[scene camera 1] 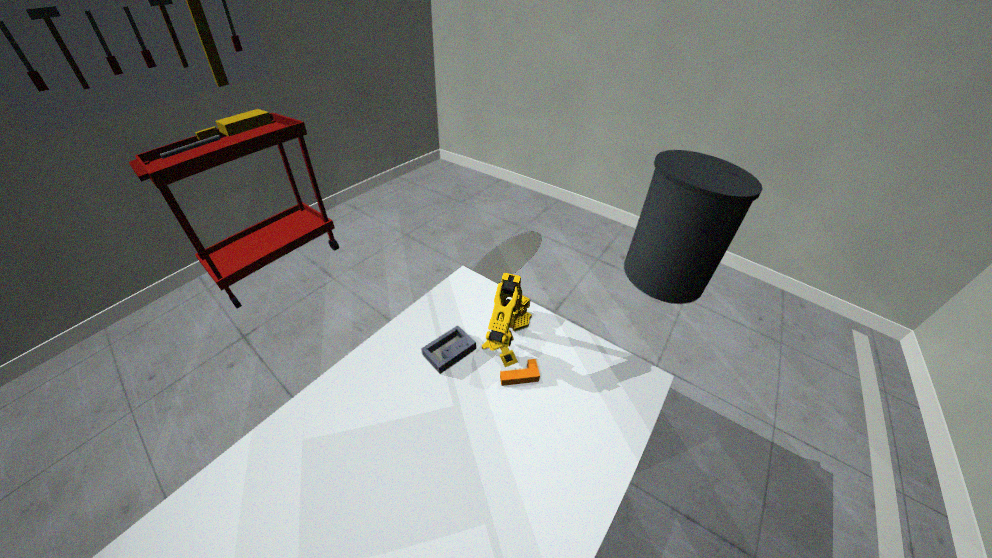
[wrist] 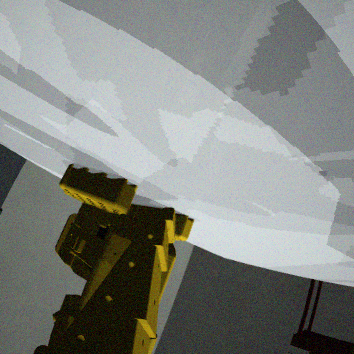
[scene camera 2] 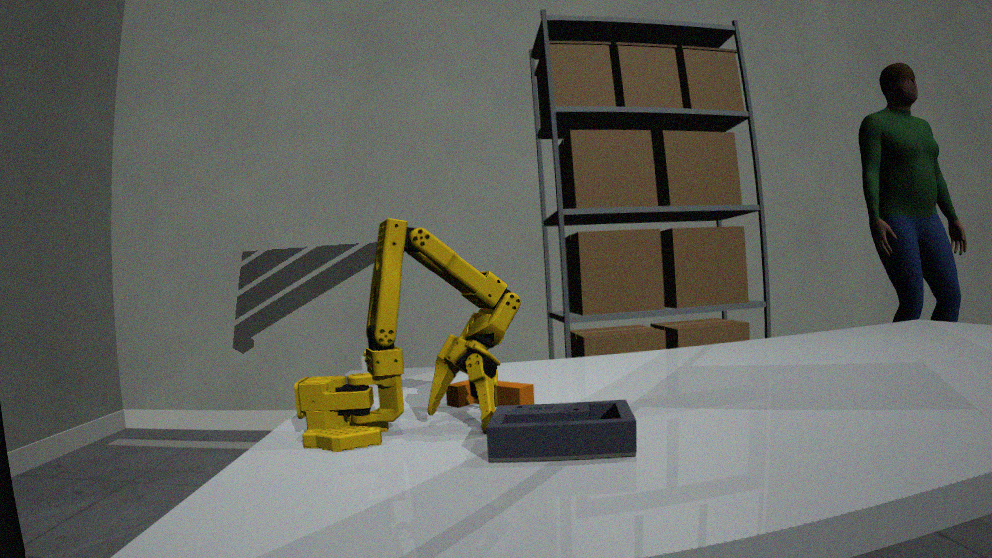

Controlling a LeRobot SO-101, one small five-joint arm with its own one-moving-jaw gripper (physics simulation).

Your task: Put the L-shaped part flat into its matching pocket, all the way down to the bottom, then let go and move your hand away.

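Frame: origin at the arm's base, x ahead, y left, z up, level; millimetres.
Seen in the pictures: hand, tool point: (wrist: 174,220) (scene camera 2: 432,412); arm's base, link origin: (scene camera 1: 511,322) (wrist: 143,199) (scene camera 2: 363,437).
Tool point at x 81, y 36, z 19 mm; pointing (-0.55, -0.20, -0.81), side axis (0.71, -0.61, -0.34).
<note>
Offsets run from my tool point to a thing's top centre. Level surfaces: height alone.
The orange L-shaped part @(dx +73, dy +98, dz +11 mm) (scene camera 1: 520,376) (scene camera 2: 515,393) lies flat on the white table, outside the grey pocket block @(dx +136, dy -115, dz +18 mm) (scene camera 1: 458,359) (scene camera 2: 561,442). The block stands to its left in scene camera 1, and its pocket holds no orange part. My gripper (scene camera 2: 458,421) is open and empty, jaws pointing down close above the table. In scene camera 2 it hides the middle of the part, and one jaw tip overlaps the block's near left corner. In scene camera 1 my hand is between the block and the part. The wrist view shows one notched jaw; neither part nor block shows there.
The white table @(dz -19 mm) (scene camera 1: 388,478) (scene camera 2: 332,499) carries my arm's base near its far corner in scene camera 1. A red cart (scene camera 1: 267,247) and a dark bin (scene camera 1: 683,235) stand on the floor. A shelf rack (scene camera 2: 659,113) and a person (scene camera 2: 901,166) are behind the table in scene camera 2.
</note>
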